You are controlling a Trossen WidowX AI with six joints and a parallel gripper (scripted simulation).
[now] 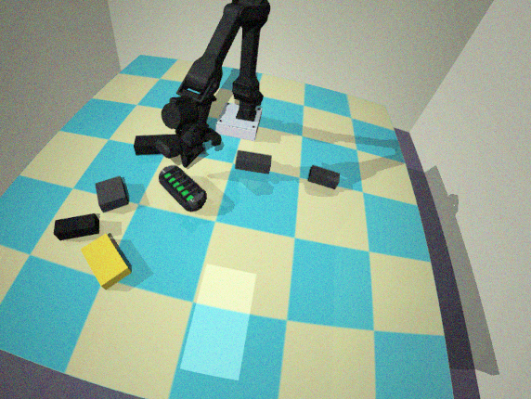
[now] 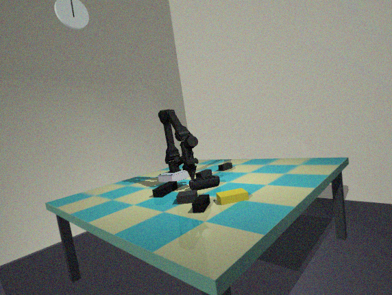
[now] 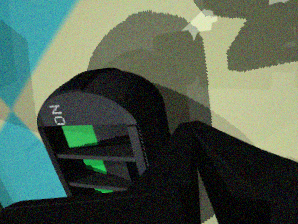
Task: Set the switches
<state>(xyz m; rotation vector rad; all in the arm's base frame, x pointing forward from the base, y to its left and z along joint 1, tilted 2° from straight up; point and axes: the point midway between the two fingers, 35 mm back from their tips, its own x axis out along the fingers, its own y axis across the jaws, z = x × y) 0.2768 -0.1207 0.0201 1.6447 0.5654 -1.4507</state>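
Right now the long dark block is 12 cm to the right of my gripper tip, 9 cm behind it and 2 cm below it. Also, from my gripper tip: yellow block (31 cm ahead, 10 cm to the right, 2 cm below).
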